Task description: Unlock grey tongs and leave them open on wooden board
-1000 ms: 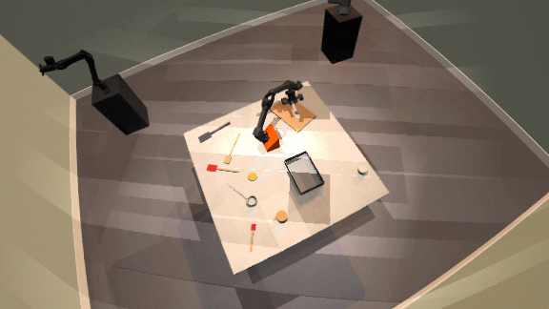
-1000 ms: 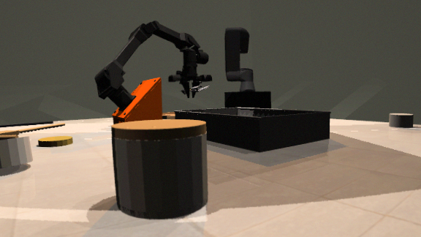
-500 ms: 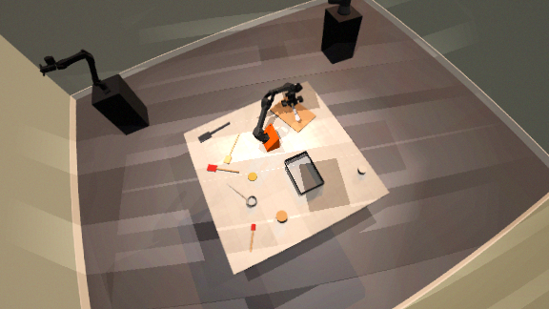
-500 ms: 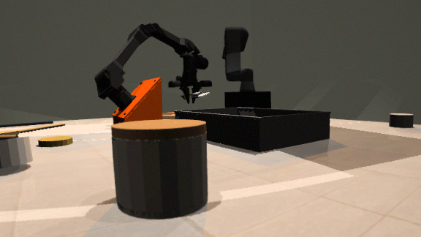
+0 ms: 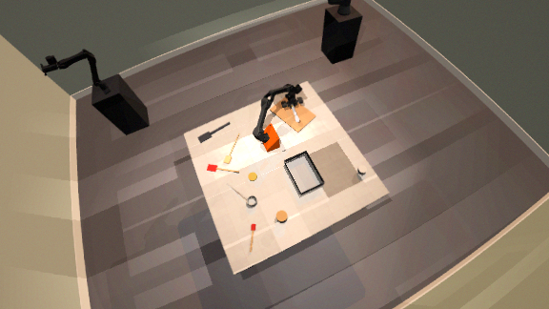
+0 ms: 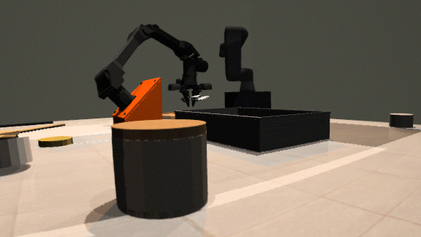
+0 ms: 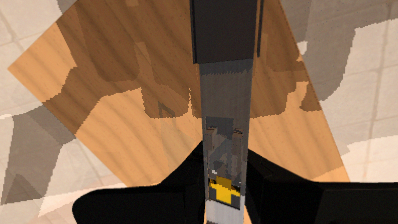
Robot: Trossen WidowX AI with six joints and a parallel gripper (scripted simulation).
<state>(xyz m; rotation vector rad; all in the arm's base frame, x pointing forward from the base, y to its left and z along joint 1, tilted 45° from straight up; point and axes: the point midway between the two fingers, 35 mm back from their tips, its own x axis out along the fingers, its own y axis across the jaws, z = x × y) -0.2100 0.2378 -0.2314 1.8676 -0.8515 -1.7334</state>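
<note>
Right now the yellow lock piece is 40 mm above my gripper tip. Round my gripper tip: wooden board (20 mm ahead, 10 mm to the right, 40 mm below); then roasting tin (600 mm ahead, 170 mm to the right, 20 mm below); then yellow disc (460 mm ahead, 550 mm to the right, 40 mm below).
</note>
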